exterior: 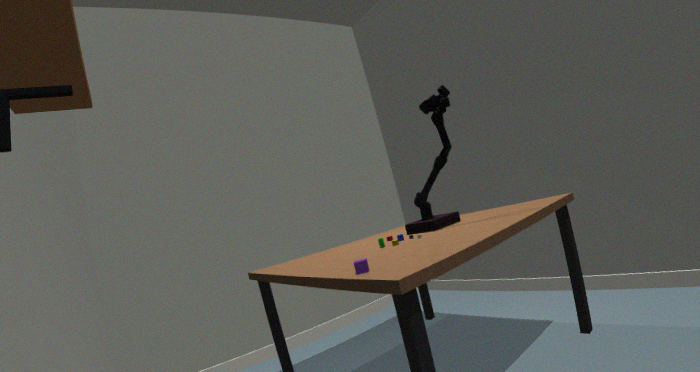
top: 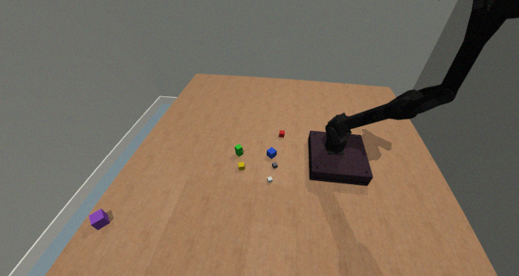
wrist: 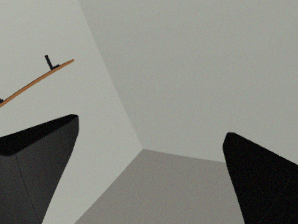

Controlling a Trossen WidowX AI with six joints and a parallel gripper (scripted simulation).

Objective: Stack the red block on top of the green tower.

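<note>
Now: gripper tip 19 cm short of the red block, 41 cm to the left of it and 67 cm above it. From my gripper tip the other things lie so: white block: 25 cm ahead, 16 cm to the right, 68 cm below; grey block: 23 cm ahead, 23 cm to the right, 67 cm below; blue block: 24 cm ahead, 29 cm to the right, 67 cm below.
</note>
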